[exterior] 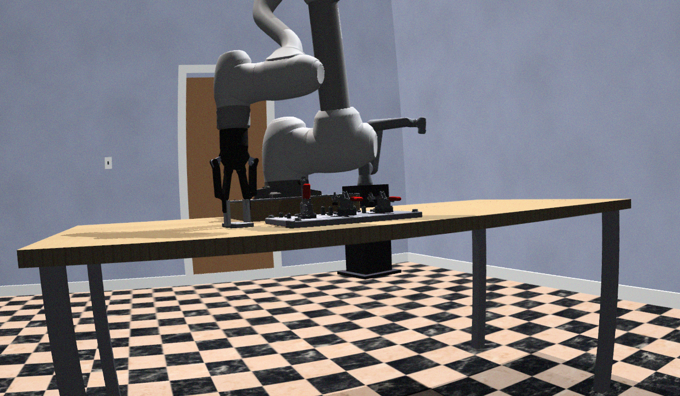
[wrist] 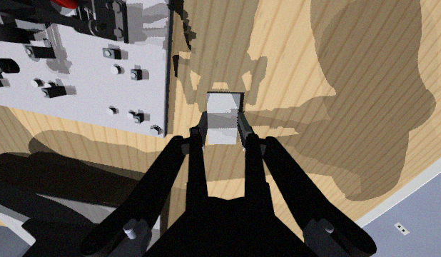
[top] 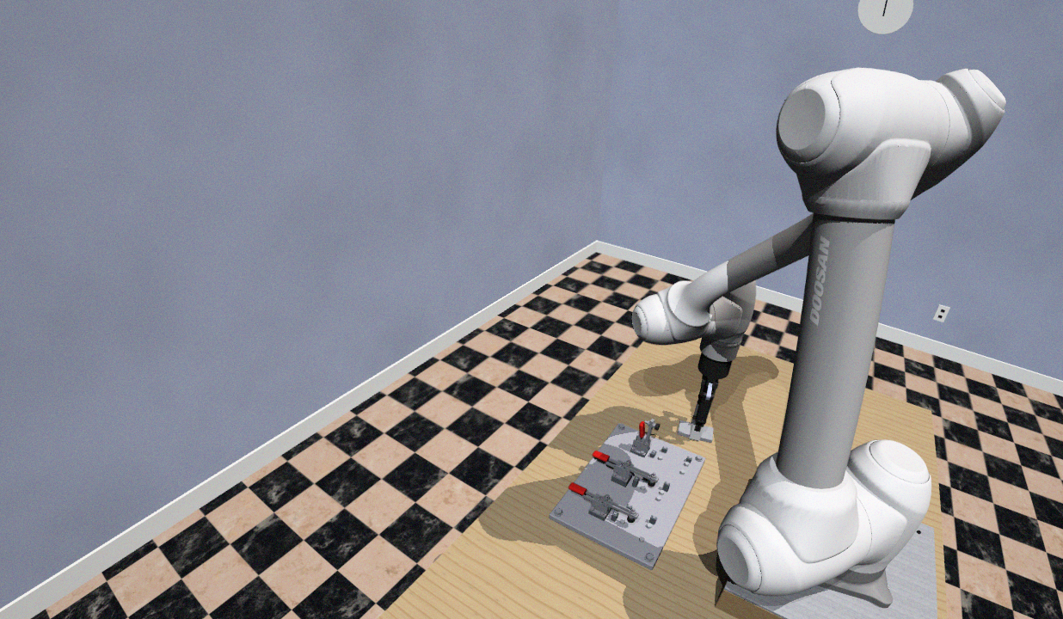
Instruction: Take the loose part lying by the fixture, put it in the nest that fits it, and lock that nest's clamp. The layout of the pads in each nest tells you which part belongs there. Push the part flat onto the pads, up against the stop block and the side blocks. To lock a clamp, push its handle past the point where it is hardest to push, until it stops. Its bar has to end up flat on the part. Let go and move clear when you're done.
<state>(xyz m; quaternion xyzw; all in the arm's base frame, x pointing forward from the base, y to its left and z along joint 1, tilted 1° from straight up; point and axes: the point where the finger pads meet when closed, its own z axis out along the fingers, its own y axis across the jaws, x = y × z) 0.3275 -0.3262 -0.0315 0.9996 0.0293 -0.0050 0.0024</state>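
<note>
Now: hand 3 cm above the flat grey part. The rest, counted from my hand: grey fixture plate: 25 cm to the left, 10 cm ahead, 3 cm below.
</note>
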